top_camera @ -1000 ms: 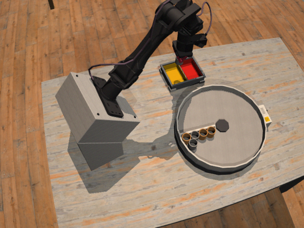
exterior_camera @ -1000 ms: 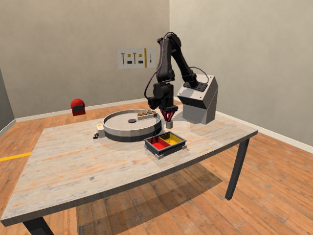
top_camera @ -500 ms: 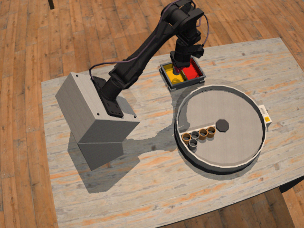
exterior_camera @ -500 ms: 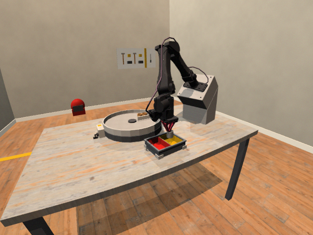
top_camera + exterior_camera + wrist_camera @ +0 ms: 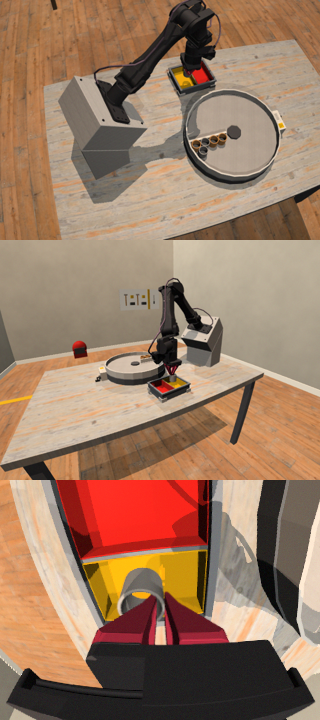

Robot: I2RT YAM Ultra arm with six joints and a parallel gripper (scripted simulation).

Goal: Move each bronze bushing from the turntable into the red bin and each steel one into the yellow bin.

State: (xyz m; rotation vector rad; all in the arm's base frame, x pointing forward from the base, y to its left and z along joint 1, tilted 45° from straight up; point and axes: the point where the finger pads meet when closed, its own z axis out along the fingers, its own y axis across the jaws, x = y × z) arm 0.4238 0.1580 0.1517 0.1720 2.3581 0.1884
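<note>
My gripper is now 6 cm above the two-part bin tray, 3 cm short of it and 2 cm to the right of it. From my hand the other things lie so: red bin (7 cm below, 7 cm ahead, 2 cm to the left); then turntable (34 cm to the right, 7 cm ahead, 3 cm below); then yellow bin (7 cm below, 2 cm to the left, 1 cm behind).
</note>
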